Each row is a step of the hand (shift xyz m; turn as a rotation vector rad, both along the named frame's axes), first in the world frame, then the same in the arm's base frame.
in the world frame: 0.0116 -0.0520 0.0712 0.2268 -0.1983 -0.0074
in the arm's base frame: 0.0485 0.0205 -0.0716 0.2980 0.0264 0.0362
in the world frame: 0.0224 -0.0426 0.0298 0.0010 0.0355 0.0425
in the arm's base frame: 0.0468 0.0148 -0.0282 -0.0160 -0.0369 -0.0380
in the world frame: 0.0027 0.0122 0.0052 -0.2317 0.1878 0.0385
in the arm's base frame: -0.0047 -0.0122 -0.0034 -0.2921 -0.0213 -0.0684
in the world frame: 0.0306 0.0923 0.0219 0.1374 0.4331 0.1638
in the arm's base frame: -0.0294 -0.0950 -0.0068 -0.1362 -0.4540 -0.0926
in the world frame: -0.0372 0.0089 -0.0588 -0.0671 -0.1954 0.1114
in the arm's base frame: -0.0412 0.0261 0.0504 0.0780 0.1716 -0.1398
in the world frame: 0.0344 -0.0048 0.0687 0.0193 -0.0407 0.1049
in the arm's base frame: 0.0376 -0.0296 -0.0603 0.0515 0.0005 -0.1019
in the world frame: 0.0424 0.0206 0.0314 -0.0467 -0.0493 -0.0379
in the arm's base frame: 0.0244 -0.0470 -0.0200 -0.0111 0.0735 0.0229
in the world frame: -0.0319 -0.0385 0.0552 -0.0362 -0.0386 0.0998
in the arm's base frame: 0.0043 0.0382 -0.0638 0.0060 0.0321 -0.1082
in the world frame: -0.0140 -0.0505 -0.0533 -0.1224 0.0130 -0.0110
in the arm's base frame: 0.0137 0.0584 0.0445 -0.1055 0.0630 -0.0133
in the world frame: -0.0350 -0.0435 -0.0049 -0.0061 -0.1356 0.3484
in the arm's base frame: -0.0017 0.0557 -0.0063 0.1160 0.0427 -0.3529
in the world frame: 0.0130 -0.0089 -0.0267 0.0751 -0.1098 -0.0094
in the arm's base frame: 0.0127 0.0047 0.0279 0.1247 0.0450 0.0148
